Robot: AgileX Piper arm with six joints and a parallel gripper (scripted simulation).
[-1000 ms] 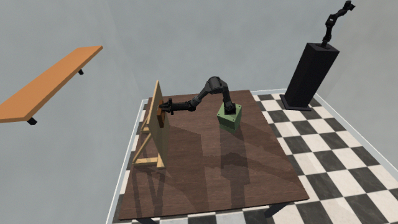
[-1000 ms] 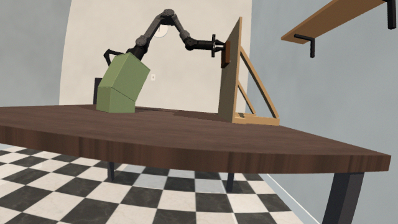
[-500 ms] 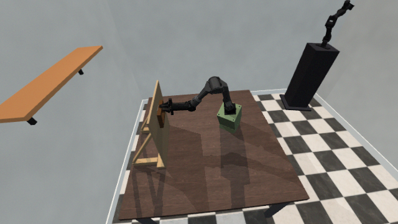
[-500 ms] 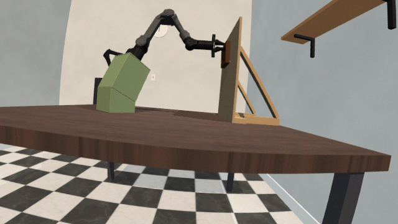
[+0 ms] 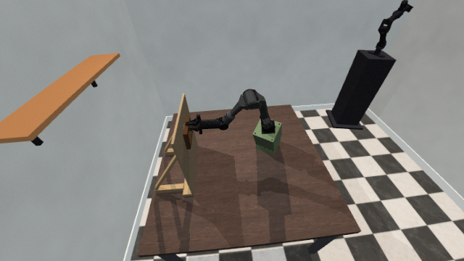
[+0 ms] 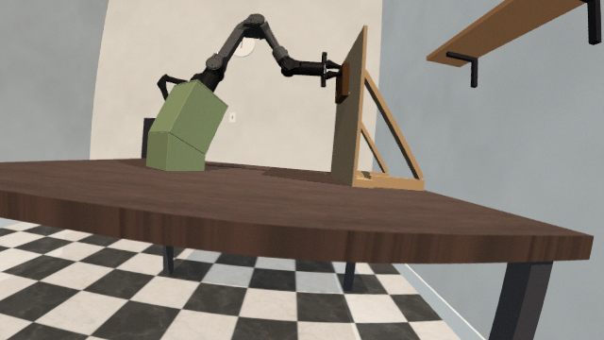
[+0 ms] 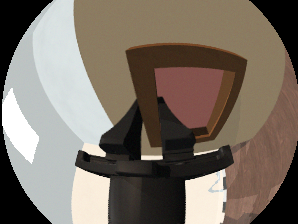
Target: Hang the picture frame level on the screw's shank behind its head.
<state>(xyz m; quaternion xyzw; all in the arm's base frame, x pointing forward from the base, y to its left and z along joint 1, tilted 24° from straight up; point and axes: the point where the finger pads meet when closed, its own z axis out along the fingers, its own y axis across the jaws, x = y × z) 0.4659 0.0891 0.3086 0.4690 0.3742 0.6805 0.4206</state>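
My gripper is now 10 mm short of the brown picture frame, 10 mm to the right of it and 60 mm above it.
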